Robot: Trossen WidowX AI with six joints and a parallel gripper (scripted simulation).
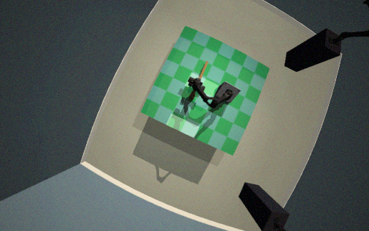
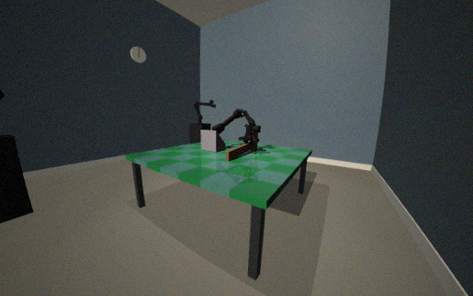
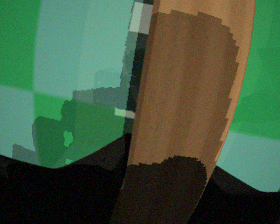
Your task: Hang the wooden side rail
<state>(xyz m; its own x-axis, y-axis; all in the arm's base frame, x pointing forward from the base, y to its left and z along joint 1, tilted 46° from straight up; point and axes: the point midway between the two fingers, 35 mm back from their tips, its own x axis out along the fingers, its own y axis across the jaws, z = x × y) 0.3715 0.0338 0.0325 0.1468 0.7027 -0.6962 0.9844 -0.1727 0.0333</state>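
My gripper tip is 12 cm to the right of the headboard post, 4 cm below it and 2 cm short of it.
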